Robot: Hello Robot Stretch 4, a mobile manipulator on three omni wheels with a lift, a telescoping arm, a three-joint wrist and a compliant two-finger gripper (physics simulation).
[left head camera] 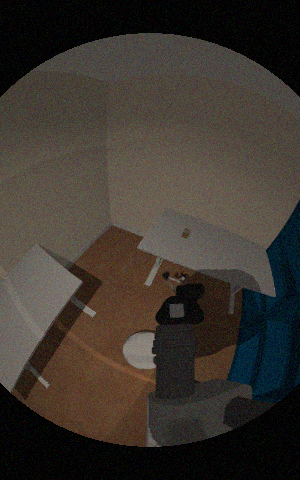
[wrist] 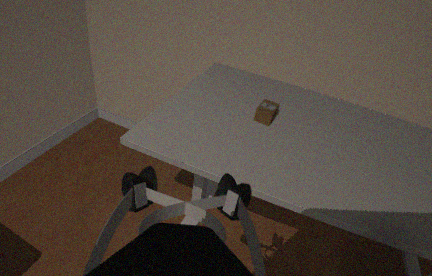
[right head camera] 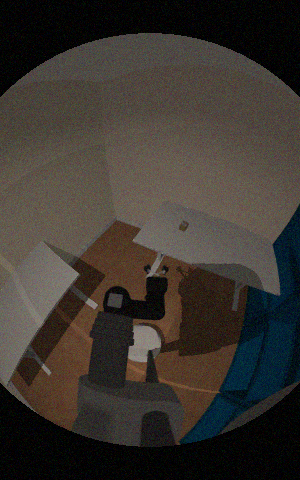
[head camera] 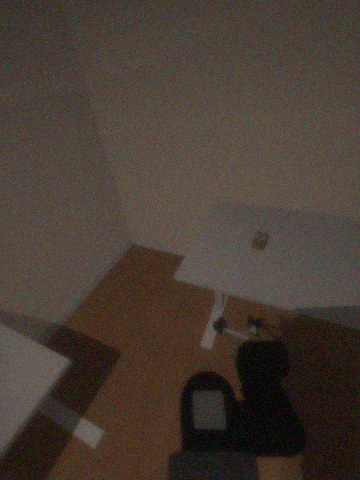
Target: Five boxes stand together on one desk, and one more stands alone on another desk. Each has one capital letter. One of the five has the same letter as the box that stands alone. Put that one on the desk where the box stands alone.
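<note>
A small brown box with a pale label on top stands alone on a white desk. Its letter is too small and dark to read. My gripper is open with nothing between its fingertips. It is on the near side of that desk's front edge, apart from the box. The group of five boxes does not show in these views.
A second white desk is at the left, with part of its top in view. Blue fabric hangs at the right. Walls meet in a corner behind the desks. A round white base is below my arm.
</note>
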